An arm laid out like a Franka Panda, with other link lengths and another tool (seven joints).
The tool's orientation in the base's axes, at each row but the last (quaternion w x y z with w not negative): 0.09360, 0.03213, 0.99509, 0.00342; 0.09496, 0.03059, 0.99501, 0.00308; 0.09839, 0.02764, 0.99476, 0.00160; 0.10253, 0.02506, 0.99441, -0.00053; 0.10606, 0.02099, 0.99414, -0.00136; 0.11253, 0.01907, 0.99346, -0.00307
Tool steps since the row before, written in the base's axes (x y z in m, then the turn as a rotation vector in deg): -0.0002, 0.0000, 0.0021, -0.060, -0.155, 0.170; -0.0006, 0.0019, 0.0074, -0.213, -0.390, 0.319; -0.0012, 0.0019, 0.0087, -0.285, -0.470, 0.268; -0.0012, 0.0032, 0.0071, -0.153, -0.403, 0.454; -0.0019, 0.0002, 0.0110, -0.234, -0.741, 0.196; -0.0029, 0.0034, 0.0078, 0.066, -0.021, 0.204
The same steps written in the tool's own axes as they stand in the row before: -0.0002, 0.0000, -0.0021, 0.017, -0.156, -0.178; -0.0007, 0.0019, -0.0074, 0.125, -0.398, -0.354; -0.0004, 0.0019, -0.0088, 0.201, -0.483, -0.318; -0.0001, 0.0032, -0.0072, 0.037, -0.408, -0.473; -0.0005, 0.0001, -0.0112, 0.156, -0.750, -0.236; 0.0012, 0.0033, -0.0083, -0.111, -0.019, -0.184
